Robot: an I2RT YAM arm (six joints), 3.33 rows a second.
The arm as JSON. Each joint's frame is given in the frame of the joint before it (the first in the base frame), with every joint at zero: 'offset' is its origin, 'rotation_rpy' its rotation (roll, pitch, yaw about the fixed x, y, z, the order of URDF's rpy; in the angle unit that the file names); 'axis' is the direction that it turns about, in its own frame. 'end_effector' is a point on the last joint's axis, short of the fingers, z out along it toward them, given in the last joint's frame.
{
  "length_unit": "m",
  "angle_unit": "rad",
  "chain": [
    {
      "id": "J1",
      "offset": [
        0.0,
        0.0,
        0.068
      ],
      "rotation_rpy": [
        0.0,
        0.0,
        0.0
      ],
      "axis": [
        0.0,
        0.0,
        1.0
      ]
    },
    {
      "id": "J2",
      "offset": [
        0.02,
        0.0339,
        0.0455
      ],
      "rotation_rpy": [
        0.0,
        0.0,
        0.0
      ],
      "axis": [
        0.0,
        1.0,
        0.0
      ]
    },
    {
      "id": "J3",
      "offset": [
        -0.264,
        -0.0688,
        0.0
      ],
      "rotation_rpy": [
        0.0,
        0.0,
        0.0
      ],
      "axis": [
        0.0,
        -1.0,
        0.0
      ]
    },
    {
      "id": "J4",
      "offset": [
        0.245,
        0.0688,
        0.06
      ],
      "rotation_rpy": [
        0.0,
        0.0,
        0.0
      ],
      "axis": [
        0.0,
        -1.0,
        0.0
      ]
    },
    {
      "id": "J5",
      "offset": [
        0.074,
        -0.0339,
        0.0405
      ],
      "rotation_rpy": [
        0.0,
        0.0,
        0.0
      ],
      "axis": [
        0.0,
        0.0,
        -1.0
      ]
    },
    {
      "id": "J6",
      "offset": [
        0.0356,
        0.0,
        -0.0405
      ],
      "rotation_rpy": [
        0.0,
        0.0,
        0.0
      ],
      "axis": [
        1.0,
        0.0,
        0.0
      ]
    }
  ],
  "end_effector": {
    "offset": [
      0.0,
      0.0,
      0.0
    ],
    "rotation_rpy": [
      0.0,
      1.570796,
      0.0
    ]
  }
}
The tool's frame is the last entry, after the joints.
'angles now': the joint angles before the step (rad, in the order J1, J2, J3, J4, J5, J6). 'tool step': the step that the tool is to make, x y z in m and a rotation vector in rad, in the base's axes. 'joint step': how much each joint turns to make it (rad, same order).
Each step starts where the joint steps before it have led.
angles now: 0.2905 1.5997 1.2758 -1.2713 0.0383 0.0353
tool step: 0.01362 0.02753 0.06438 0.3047 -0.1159 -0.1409
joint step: 0.0473 -0.0007 0.2442 -0.0218 -0.2373 0.2090
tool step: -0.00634 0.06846 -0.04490 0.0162 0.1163 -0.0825
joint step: 0.2071 0.0984 -0.0698 0.1309 -0.0117 0.3025
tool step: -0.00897 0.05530 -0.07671 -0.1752 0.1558 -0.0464
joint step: 0.1561 0.2155 -0.0321 0.0534 0.0644 0.2008
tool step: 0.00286 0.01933 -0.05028 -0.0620 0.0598 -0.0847
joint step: 0.0354 0.1434 -0.0057 0.0810 -0.0008 0.1216
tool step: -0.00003 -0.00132 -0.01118 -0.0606 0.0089 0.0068
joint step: 0.0012 0.0328 0.0004 -0.0150 0.0393 -0.0007
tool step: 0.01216 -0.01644 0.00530 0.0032 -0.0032 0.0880
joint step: -0.0542 -0.0106 0.0061 -0.0260 0.0214 -0.1412
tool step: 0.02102 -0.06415 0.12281 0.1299 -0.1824 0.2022
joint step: -0.1831 -0.2548 0.1507 -0.2082 0.0168 -0.3846
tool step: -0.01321 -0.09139 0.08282 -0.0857 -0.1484 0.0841
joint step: -0.2392 -0.1835 0.1140 -0.1957 0.1064 -0.3333
